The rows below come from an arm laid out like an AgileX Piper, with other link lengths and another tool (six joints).
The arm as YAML. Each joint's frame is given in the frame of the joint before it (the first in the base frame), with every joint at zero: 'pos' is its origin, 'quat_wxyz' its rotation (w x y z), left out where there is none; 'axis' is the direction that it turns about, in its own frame. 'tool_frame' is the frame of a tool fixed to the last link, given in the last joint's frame.
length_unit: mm
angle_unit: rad
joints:
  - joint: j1
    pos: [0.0, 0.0, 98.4]
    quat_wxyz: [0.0, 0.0, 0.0, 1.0]
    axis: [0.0, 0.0, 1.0]
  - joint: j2
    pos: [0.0, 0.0, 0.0]
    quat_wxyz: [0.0, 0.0, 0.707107, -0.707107]
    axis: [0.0, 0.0, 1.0]
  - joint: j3
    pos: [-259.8, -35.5, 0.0]
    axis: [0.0, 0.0, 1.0]
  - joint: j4
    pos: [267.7, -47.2, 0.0]
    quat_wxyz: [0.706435, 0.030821, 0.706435, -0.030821]
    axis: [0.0, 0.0, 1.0]
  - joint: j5
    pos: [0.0, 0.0, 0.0]
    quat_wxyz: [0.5, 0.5, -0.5, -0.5]
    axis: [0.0, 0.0, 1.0]
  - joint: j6
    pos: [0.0, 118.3, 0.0]
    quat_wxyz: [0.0, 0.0, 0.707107, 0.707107]
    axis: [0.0, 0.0, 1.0]
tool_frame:
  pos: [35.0, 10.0, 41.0]
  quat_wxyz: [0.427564, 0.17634, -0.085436, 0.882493]
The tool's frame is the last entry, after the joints.
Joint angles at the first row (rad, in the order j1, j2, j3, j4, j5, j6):
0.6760 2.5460 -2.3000 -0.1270 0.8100 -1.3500
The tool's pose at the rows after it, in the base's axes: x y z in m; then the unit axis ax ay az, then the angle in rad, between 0 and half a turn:
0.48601, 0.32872, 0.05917, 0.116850, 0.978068, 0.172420, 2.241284
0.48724, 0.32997, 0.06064, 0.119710, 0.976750, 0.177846, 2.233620
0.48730, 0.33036, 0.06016, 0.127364, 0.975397, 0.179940, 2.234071
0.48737, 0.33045, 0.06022, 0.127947, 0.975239, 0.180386, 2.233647
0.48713, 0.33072, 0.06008, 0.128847, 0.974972, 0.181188, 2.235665
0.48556, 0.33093, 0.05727, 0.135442, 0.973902, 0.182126, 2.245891
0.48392, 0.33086, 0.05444, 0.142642, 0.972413, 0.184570, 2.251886
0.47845, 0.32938, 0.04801, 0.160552, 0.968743, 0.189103, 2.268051
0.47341, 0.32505, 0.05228, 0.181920, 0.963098, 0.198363, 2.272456
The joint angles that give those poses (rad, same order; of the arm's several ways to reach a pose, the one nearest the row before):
0.6760 2.5480 -2.3000 -0.1270 0.7950 -1.3500
0.6760 2.5480 -2.3020 -0.1270 0.7840 -1.3460
0.6760 2.5490 -2.3020 -0.1270 0.7790 -1.3320
0.6760 2.5490 -2.3020 -0.1270 0.7780 -1.3310
0.6760 2.5490 -2.3020 -0.1240 0.7780 -1.3310
0.6760 2.5480 -2.2931 -0.1160 0.7740 -1.3220
0.6760 2.5410 -2.2710 -0.1110 0.7580 -1.3100
0.6760 2.5150 -2.2030 -0.1000 0.7160 -1.2790
0.6720 2.4630 -2.1220 -0.0910 0.6710 -1.2470

